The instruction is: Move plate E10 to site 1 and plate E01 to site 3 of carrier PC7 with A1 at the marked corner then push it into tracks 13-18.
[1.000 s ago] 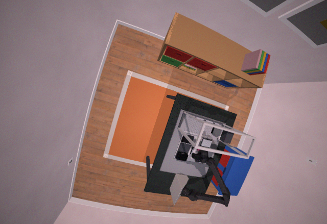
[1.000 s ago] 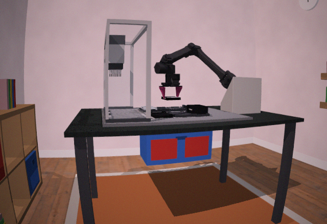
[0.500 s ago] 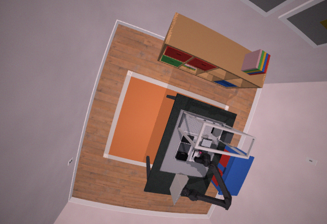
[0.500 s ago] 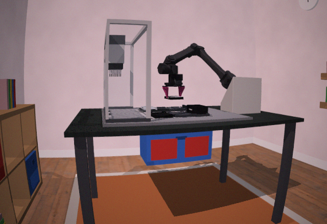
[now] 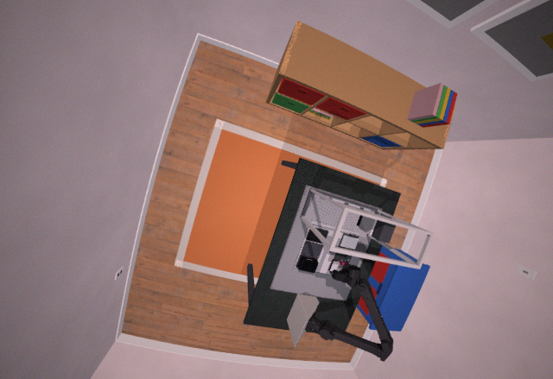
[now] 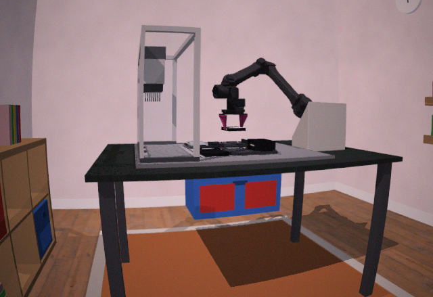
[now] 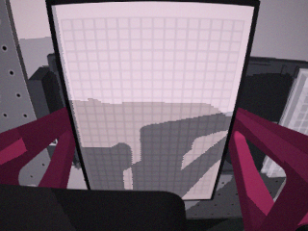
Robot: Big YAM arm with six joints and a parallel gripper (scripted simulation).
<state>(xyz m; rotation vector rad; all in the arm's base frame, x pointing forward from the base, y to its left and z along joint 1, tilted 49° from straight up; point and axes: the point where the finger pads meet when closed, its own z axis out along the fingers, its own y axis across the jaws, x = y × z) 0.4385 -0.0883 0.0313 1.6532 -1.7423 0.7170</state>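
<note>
Right now the plate carrier PC7 is 8 cm below my hand, 7 cm to the right of it and 6 cm ahead of it. Also, from my hand: 384-well plate E10: right at my hand; then dark nest: 19 cm to the left, 16 cm ahead, 9 cm below; then white 96-well plate E01: 17 cm ahead, 8 cm below, 7 cm to the right.
</note>
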